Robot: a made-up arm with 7 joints.
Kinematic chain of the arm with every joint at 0, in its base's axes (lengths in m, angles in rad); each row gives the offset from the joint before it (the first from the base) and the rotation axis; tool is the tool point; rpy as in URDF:
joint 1: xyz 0 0 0.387 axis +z
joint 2: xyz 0 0 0 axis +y
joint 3: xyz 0 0 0.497 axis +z
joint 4: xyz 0.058 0 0 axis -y
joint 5: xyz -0.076 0 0.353 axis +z
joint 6: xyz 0 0 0 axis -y
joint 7: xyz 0.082 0 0 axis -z
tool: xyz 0 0 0 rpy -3.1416 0 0
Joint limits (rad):
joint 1: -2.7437..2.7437
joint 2: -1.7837..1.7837
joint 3: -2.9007..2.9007
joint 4: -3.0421..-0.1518
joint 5: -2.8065..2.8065
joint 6: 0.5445..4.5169
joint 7: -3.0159..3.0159
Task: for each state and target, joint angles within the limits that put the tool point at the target. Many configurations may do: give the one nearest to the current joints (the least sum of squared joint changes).
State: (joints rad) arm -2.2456 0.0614 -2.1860 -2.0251 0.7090 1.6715 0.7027
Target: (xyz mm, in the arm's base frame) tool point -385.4 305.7 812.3
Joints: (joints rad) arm -1.9466 0.0168 -1.8696 -1.9251 0.7024 1.6621 0.7027
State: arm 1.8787 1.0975 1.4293 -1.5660 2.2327 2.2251 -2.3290
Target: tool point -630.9 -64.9 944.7
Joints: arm 2.5212 0.7113 1.6466 -1.1213 2.1963 2.0057 -2.3290
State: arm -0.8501 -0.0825 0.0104 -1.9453 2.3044 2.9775 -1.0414
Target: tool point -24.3 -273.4 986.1
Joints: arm -1.0196 -0.3245 -0.2399 -1.6431 2.2194 2.9555 -1.0414
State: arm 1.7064 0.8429 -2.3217 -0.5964 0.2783 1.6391 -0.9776
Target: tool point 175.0 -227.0 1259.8
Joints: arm 1.5457 0.0147 -2.4818 -0.7548 0.2813 1.6383 -0.9776
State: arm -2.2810 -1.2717 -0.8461 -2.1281 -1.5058 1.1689 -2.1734
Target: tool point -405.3 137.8 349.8
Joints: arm -1.4079 -1.6709 -1.5167 -2.4842 -1.4915 1.0977 -2.1734
